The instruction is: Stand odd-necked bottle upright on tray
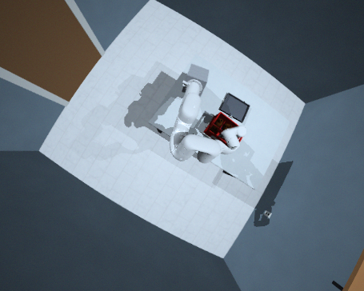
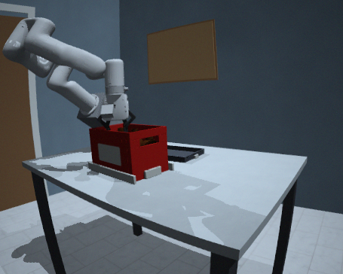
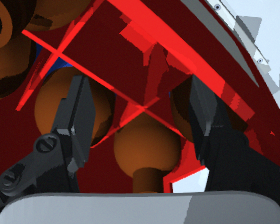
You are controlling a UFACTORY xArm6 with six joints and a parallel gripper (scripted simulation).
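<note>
The red crate lies 7 cm below my hand, 4 cm to the left of it and 1 cm ahead of it. Round my hand: glass bottle (10 cm to the left, 7 cm below, 7 cm behind); dark tray (33 cm to the left, 15 cm below, 5 cm ahead).
</note>
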